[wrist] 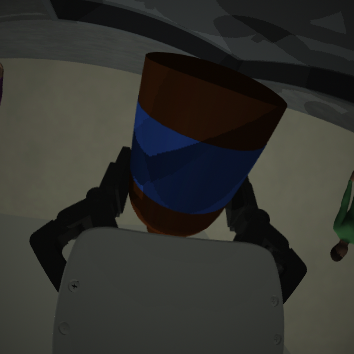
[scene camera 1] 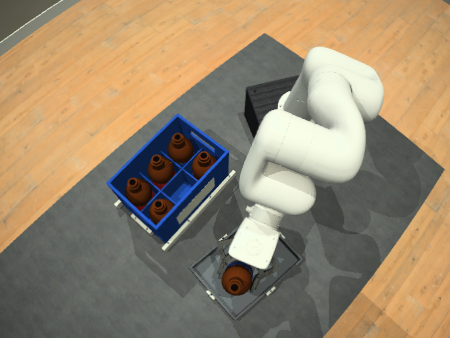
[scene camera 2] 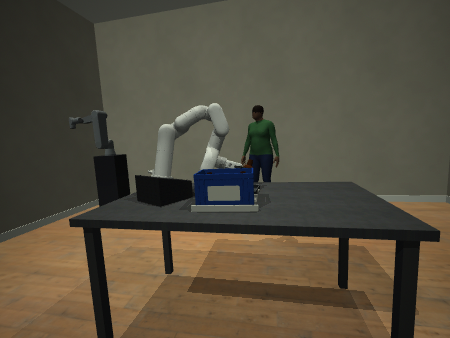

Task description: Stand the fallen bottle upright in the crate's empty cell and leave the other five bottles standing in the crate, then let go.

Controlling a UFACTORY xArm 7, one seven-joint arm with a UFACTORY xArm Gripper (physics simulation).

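Frame: origin at the arm's base, x ahead, y left, z up, level; metres.
Seen in the pictures: arm's base, origin of its link: (scene camera 1: 297, 110) (scene camera 2: 162, 177).
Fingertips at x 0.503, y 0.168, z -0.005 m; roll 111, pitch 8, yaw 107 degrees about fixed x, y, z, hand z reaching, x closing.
Note:
Pixels of each thing's top centre, then the offset from my fingertips to it. "*": a spot on its surface instead. Level surfaces: height alone.
- brown bottle with a blue band, centre of its top: (wrist: 155, 251) (scene camera 1: 238, 276) (scene camera 2: 246, 159) 0.011 m back, 0.003 m right, 0.081 m up
- blue crate, centre of its top: (scene camera 1: 167, 167) (scene camera 2: 225, 170) 0.111 m back, 0.317 m right, 0.054 m up
- empty cell, a spot on its surface: (scene camera 1: 181, 190) * 0.123 m back, 0.303 m right, 0.114 m down
- grey tray, a spot on its surface: (scene camera 1: 252, 303) * 0.003 m ahead, 0.065 m left, 0.096 m down
- table, height of its surface: 0.121 m down
A brown bottle with a blue band (scene camera 1: 237, 279) (scene camera 2: 249, 163) (wrist: 197, 145) is held neck up, roughly upright, over the grey tray. My gripper (scene camera 1: 239, 276) (wrist: 181, 168) is shut on its body, one finger on each side. In scene camera 2 the bottle shows above and behind the rim of the blue crate (scene camera 1: 170, 231) (scene camera 2: 247, 192). Brown bottles (scene camera 1: 180, 149) (scene camera 1: 160, 171) (scene camera 1: 138, 192) (scene camera 1: 161, 212) (scene camera 1: 204, 166) stand in the crate's other cells. The empty cell (scene camera 1: 181, 190) is in the row nearer the tray, between two bottles. The gripper is beside the crate, apart from it.
The grey tray (scene camera 1: 252, 303) lies on the table (scene camera 2: 325, 210) under the held bottle. A pale rail (scene camera 1: 200, 209) (scene camera 2: 225, 208) runs along the crate's foot. A black box (scene camera 1: 272, 90) (scene camera 2: 162, 190) stands near the arm's base. A person (scene camera 2: 261, 140) stands behind the table.

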